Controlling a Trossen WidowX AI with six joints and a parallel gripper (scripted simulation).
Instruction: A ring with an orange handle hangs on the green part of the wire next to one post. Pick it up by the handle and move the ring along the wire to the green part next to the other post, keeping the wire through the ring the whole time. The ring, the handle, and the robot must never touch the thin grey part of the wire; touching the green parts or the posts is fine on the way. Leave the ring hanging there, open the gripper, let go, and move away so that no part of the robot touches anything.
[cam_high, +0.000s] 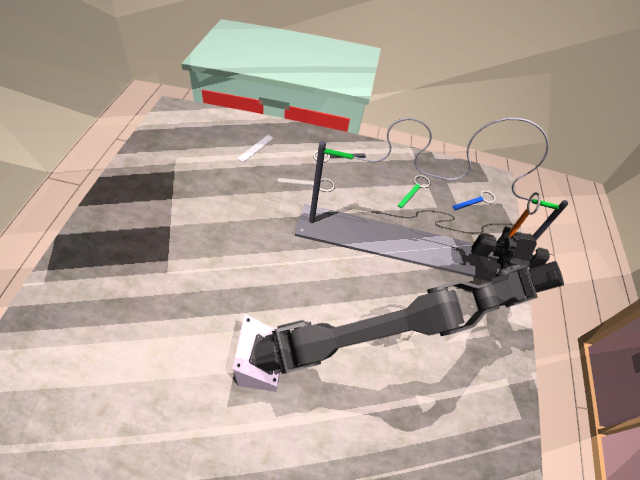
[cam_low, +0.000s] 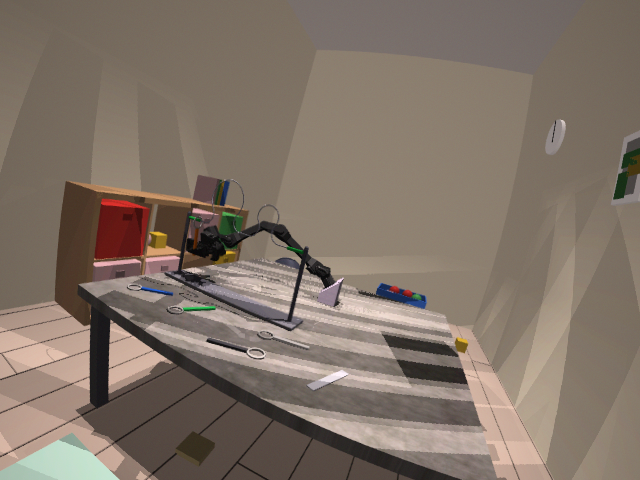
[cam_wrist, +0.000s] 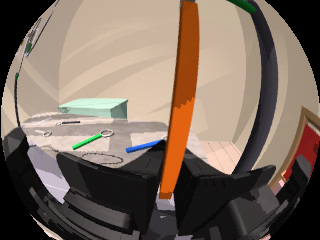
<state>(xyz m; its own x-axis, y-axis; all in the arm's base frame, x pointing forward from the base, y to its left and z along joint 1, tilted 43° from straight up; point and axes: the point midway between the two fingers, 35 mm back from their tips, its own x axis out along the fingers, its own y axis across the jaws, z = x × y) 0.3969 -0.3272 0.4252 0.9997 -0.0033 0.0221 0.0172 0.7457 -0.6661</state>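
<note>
Right now my gripper tip is 30 mm past the ring with orange handle and 80 mm below it. Round my gripper tip: flat white strip (240 mm ahead, 740 mm to the left, 130 mm below).
</note>
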